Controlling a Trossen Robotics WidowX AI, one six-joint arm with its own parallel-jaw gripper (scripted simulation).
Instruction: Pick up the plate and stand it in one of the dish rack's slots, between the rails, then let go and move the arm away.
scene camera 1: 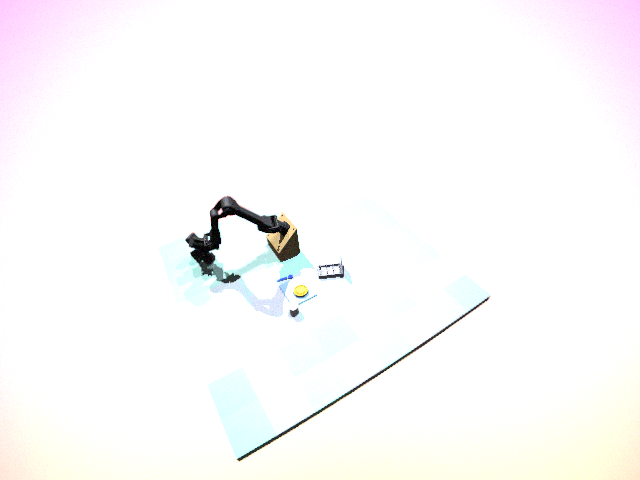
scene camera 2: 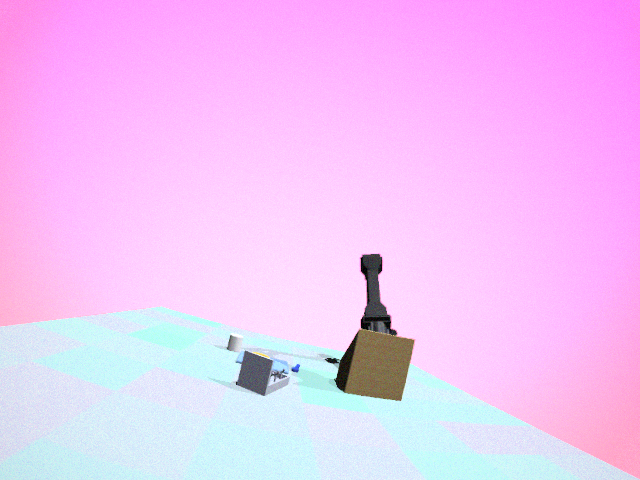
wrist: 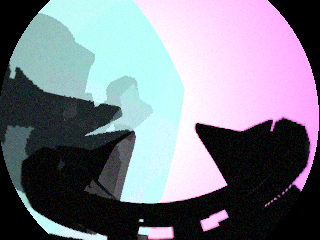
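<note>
My gripper (wrist: 165,130) is open and holds nothing. There is a dish rack (scene camera 2: 256,374) here too, though in the wrist view the rack is out of frame.
</note>
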